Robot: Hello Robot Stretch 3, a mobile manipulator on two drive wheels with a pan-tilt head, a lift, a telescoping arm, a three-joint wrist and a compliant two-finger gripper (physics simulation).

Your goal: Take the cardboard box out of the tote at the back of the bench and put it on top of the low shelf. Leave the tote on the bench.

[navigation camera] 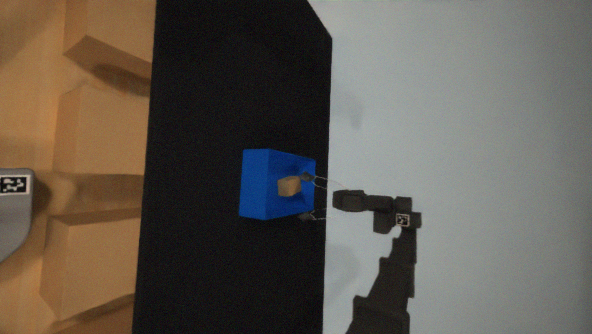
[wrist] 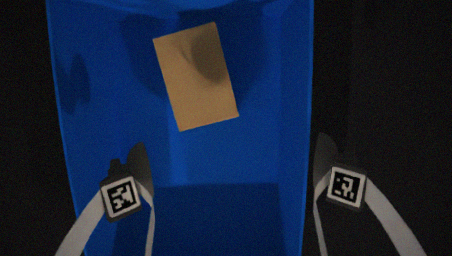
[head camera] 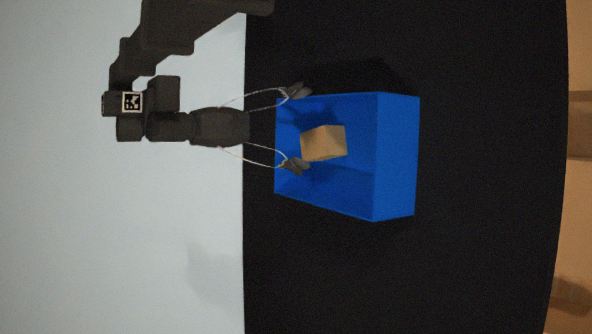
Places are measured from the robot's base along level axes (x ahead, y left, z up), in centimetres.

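Pixels of known places: gripper, fingertip midpoint: [navigation camera: 298, 196] [head camera: 309, 128].
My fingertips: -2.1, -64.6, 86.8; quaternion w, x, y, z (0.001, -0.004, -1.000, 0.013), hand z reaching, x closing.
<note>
Behind a point stands the place of what it marks, as x, y, z.
The tan cardboard box [head camera: 324, 143] @[0.6, -66.9, 81.6] [navigation camera: 289, 186] @[0.8, -66.7, 81.6] [wrist: 195, 80] is inside the blue tote [head camera: 397, 155] @[2.3, -47.8, 81.5] [navigation camera: 253, 185] @[1.9, -47.8, 81.4] [wrist: 295, 75], turned a little to the tote's walls. The tote stands on the black bench [head camera: 475, 150] @[1.2, -36.4, 76.3] [navigation camera: 200, 100] @[23.1, -33.4, 76.2] [wrist: 390, 75]. My gripper [head camera: 300, 128] @[-2.1, -64.6, 86.8] [navigation camera: 306, 196] @[-2.1, -64.6, 86.8] [wrist: 231, 157] @[-2.1, -64.6, 86.8] is open and empty, its fingers wide apart on the near side of the box. In the wrist view the left finger shows over the tote's inside, the right finger outside its right rim, and the box lies ahead, left of the middle between them. I cannot identify the low shelf.
My dark arm [head camera: 167, 27] @[-8.5, -33.6, 121.8] [navigation camera: 382, 285] @[-8.5, -31.4, 119.5] reaches in beside the bench, over a pale surface [head camera: 100, 225] @[22.7, -116.1, 119.4] [navigation camera: 475, 125] @[27.5, -116.3, 140.9]. Tan block-like shapes [navigation camera: 102, 130] @[18.8, -29.7, 27.0] show beyond the bench's other long edge. A grey rounded part with a marker [navigation camera: 14, 215] @[-9.5, -13.6, 16.0] shows at the navigation view's left edge.
</note>
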